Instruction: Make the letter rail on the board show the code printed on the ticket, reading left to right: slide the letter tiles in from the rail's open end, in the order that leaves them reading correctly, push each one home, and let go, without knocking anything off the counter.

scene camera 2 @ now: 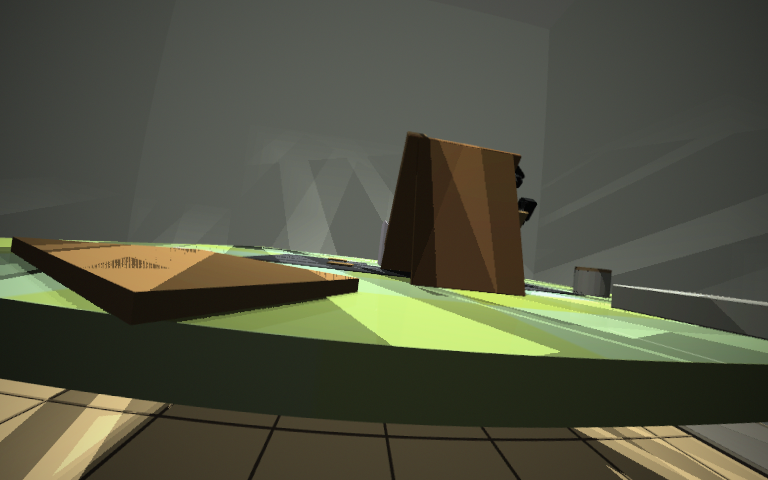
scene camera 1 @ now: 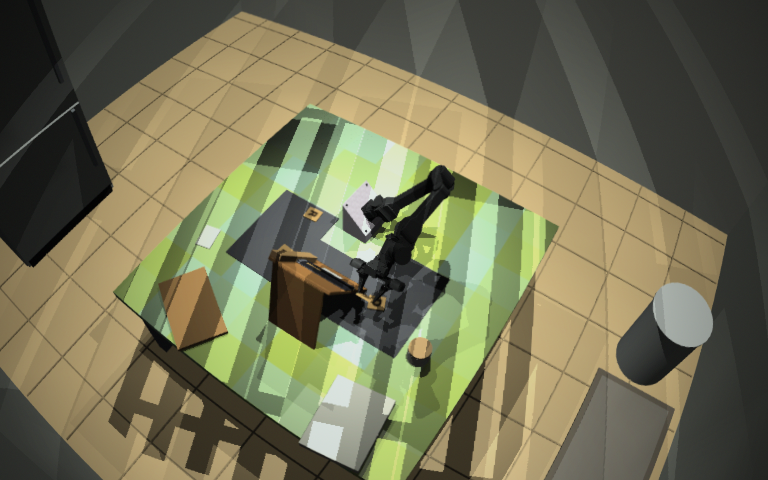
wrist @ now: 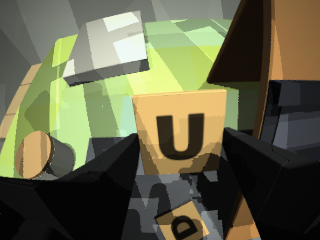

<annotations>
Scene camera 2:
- flat wooden slab
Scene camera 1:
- gripper
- flat wooden slab
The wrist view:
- gripper
</annotations>
